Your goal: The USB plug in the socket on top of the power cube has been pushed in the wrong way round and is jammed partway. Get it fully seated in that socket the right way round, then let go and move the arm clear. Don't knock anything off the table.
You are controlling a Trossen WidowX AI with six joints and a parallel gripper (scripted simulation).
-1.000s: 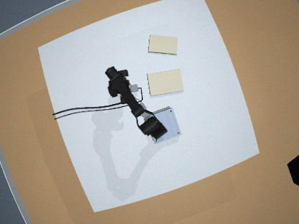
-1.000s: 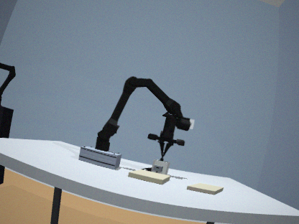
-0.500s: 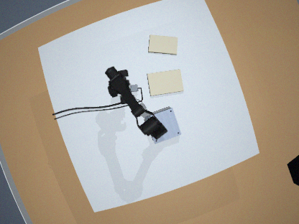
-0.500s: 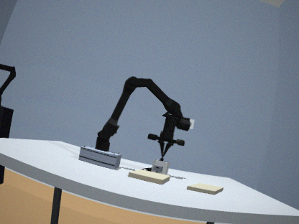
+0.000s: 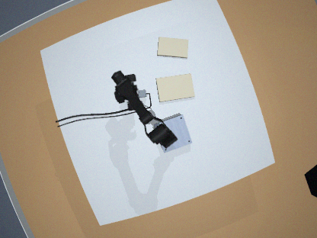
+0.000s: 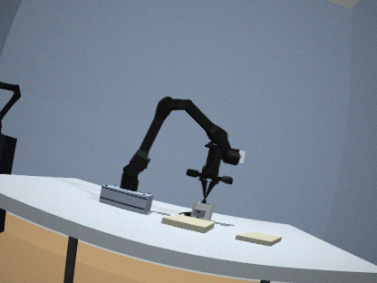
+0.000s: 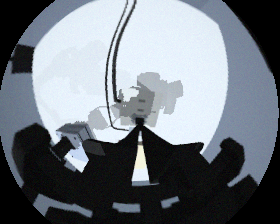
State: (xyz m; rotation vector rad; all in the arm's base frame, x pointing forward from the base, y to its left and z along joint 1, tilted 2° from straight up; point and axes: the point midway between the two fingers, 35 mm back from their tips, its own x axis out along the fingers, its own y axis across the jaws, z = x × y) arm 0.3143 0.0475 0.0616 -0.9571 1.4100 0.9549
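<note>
Right now my gripper tip is 1 cm above the USB plug.
</note>
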